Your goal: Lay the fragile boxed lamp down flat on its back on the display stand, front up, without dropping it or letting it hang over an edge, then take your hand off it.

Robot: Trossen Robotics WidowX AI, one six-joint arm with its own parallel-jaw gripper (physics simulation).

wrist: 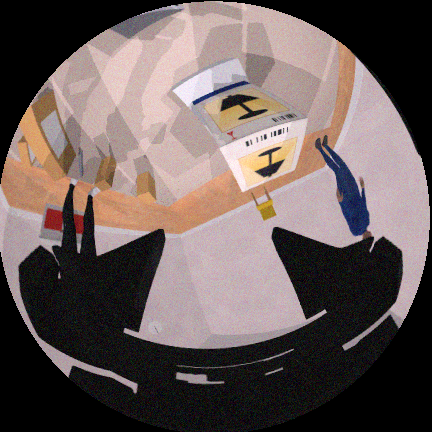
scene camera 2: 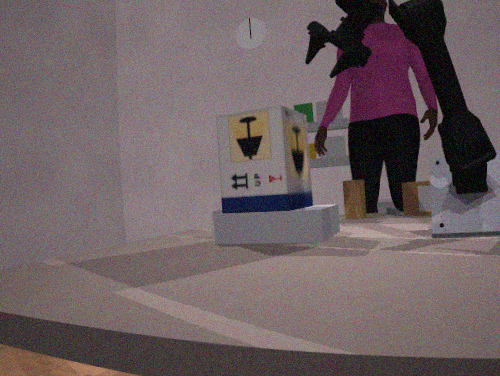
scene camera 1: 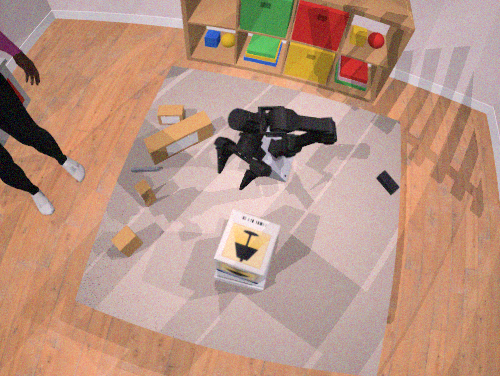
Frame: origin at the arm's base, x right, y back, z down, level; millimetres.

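Seen in the pictures: gripper, fingertip midpoint: point(wrist: 219, 233) point(scene camera 2: 318, 70) point(scene camera 1: 229, 181); arm's base, origin of the base link: point(scene camera 2: 470, 181) point(scene camera 1: 273, 148).
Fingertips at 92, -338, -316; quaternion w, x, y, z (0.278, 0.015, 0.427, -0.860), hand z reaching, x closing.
Offsets run from my fingertips to a thing's top centre, as dx, dy, dz.
The boxed lamp {-99, -128, +118} point(scene camera 1: 247, 245) point(scene camera 2: 255, 170) point(wrist: 260, 112) is a white box with yellow lamp pictures. It rests on the low pale display stand point(scene camera 1: 257, 286) point(scene camera 2: 265, 227) point(wrist: 215, 77), its dark blue band at the bottom next to the stand. One lamp picture faces up; another faces scene camera 2, with its shade below its base and the arrows beside "UP" pointing left. The box looks level and within the stand's edges in scene camera 2; its far side is hidden. My gripper point(scene camera 1: 231, 179) point(scene camera 2: 320, 69) point(wrist: 219, 233) is open and empty, higher than the box and clear of it.
A long cardboard box {+328, +299, +311} point(scene camera 1: 180, 137), a smaller one {+418, +416, +341} point(scene camera 1: 171, 114), two small brown blocks {+364, +2, +291} point(scene camera 1: 146, 192) {+364, -215, +301} point(scene camera 1: 126, 241) and a grey pen-like thing {+433, +123, +399} point(scene camera 1: 146, 169) lie at the left. A black slab {-661, +392, +386} point(scene camera 1: 387, 182) lies at the right. A person in pink point(scene camera 2: 385, 75) stands beyond the mat.
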